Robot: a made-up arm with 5 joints.
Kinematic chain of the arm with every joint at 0, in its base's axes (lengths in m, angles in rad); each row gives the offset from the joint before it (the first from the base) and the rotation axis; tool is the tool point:
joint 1: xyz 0 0 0.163 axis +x
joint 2: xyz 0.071 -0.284 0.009 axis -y
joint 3: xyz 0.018 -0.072 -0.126 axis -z
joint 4: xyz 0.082 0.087 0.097 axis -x
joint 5: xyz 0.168 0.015 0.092 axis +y
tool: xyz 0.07 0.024 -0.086
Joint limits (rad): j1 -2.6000..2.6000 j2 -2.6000..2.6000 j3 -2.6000..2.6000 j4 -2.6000..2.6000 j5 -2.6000..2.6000
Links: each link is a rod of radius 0.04 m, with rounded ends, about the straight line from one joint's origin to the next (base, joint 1, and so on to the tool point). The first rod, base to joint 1, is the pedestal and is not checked.
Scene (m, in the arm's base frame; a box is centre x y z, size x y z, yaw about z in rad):
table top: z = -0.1
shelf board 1: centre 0.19 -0.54 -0 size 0.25 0.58 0.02 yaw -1.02
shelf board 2: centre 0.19 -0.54 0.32 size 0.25 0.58 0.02 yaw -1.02
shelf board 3: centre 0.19 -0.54 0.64 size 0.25 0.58 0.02 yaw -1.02
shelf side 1: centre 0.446 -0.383 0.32 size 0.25 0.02 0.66 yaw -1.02
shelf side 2: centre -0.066 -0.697 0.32 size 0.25 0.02 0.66 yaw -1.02
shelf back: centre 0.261 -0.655 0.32 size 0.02 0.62 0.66 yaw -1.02
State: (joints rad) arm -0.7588 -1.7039 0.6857 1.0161 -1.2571
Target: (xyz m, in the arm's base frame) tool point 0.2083 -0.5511 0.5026
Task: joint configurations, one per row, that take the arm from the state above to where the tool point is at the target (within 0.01 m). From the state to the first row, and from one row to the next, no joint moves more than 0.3 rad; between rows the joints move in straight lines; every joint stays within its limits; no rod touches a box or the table.
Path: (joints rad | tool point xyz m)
1: -0.8824 -1.8183 0.4555 1.0559 -1.2920 | -0.0313 -0.5143 0.1406
2: -1.0060 -1.9327 0.2252 1.0957 -1.3269 | -0.0744 -0.4299 0.1409
3: -1.2394 -1.8650 0.2254 1.0692 -1.3423 | -0.0436 -0.4323 0.2372
4: -1.4728 -1.7974 0.2257 1.0427 -1.3576 | -0.0122 -0.4106 0.3340
5: -1.7062 -1.7297 0.2259 1.0162 -1.3729 | 0.0197 -0.3647 0.4247
6: -1.9396 -1.6620 0.2261 0.9898 -1.3882 | 0.0519 -0.2964 0.5026
7: -1.6691 -1.5351 0.4887 0.9462 -1.3477 | 0.1084 -0.3881 0.5247
8: -1.3985 -1.4081 0.7513 0.9026 -1.3072 | 0.1647 -0.4741 0.5229
9: -1.1280 -1.2812 1.0139 0.8591 -1.2667 | 0.2083 -0.5511 0.5026

